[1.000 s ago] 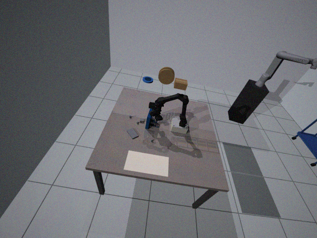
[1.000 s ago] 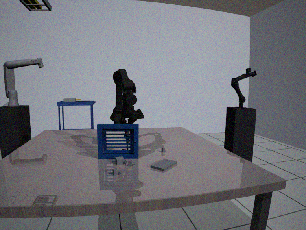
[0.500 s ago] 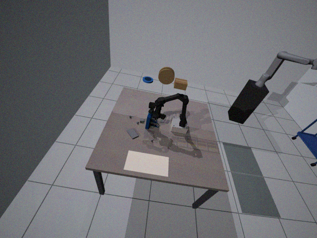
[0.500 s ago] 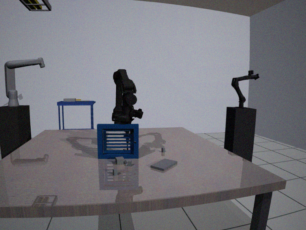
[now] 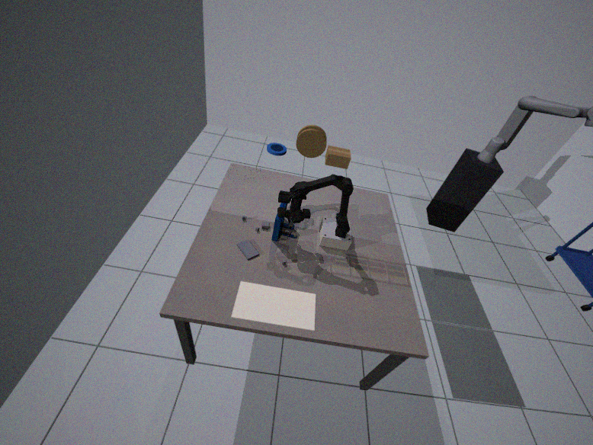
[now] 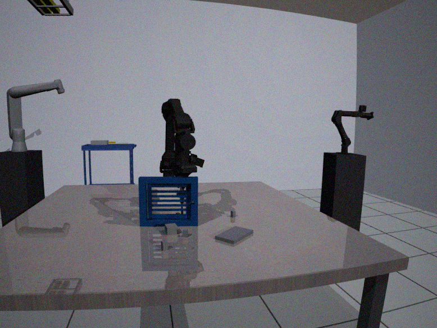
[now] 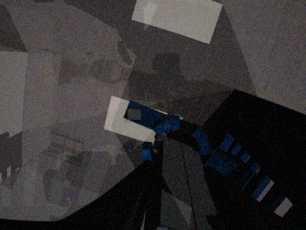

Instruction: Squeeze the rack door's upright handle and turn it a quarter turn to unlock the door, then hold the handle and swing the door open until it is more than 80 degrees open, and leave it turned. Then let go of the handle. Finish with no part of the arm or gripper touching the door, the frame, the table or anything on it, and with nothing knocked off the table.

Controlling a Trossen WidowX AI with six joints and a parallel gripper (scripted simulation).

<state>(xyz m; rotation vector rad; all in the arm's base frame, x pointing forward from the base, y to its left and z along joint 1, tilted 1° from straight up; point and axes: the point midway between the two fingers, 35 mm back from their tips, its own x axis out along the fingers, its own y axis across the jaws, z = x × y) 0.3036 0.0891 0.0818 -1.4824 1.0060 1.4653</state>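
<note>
Now: gripper tip 1 cm to the left of the upright handle and 2 cm above it. Also, from my gripper tip: small post (3 cm behind, 21 cm to the left, 11 cm below); flat grey plate (19 cm ahead, 19 cm to the left, 12 cm below).
</note>
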